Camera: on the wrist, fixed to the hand. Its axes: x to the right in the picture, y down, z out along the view.
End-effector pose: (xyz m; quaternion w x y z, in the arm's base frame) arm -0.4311 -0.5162 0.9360 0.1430 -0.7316 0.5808 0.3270
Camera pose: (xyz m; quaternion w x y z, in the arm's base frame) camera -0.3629 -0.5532 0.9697 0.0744 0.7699 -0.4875 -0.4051
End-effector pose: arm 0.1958 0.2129 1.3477 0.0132 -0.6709 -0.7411 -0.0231
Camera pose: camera 0.1458 0.2184 1.4157 0.0981 0.6451 0.7166 0.2465
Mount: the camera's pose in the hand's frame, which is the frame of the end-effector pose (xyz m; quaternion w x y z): 0.0139 -0.0481 -0.0682 0.9682 -0.2404 0.0683 -0.0082
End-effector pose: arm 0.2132 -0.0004 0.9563 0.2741 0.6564 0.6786 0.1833
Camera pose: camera 0.1336 0.0175 0.9786 0.3783 0.5515 0.6371 0.3832
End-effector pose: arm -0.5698 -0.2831 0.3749 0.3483 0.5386 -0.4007 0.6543
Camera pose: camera -0.5586 -0.2004 0.3890 0.4994 0.3963 -0.5170 0.5711
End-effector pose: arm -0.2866 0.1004 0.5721 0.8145 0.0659 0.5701 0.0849
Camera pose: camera -0.3430 0.0571 0.5263 0.7662 -0.1425 0.5878 0.2171
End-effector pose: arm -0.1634 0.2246 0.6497 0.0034 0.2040 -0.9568 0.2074
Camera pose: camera -0.1626 0.2064 0.7323 0.1194 0.1904 -0.9743 -0.0153
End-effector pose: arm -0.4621 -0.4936 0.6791 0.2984 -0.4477 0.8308 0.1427
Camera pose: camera -0.4532 -0.5640 0.7252 0.1257 -0.5218 0.7868 0.3049
